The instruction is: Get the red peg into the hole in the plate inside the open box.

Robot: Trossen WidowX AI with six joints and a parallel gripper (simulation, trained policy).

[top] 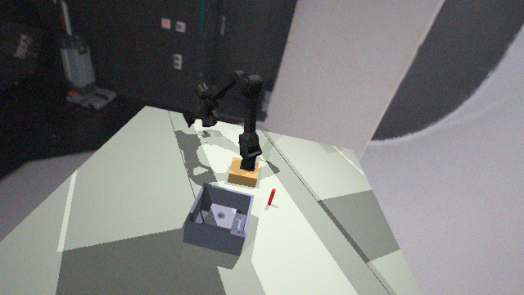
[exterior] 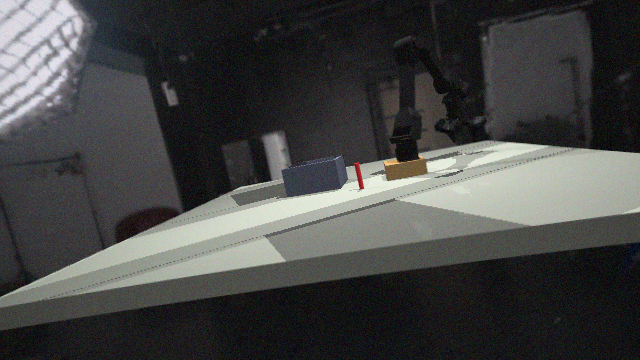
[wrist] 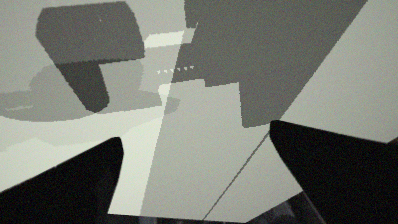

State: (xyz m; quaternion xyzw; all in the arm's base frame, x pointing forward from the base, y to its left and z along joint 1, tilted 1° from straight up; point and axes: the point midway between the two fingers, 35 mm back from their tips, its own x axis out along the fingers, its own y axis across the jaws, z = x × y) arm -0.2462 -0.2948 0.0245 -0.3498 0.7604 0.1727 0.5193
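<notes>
My gripper tip is 420 mm to the right of the red peg and 420 mm short of it. From my gripper tip the other things lie so: blue-grey box 570 mm ahead, 250 mm to the left, 20 mm below; then pale plate 570 mm ahead, 250 mm to the left.
</notes>
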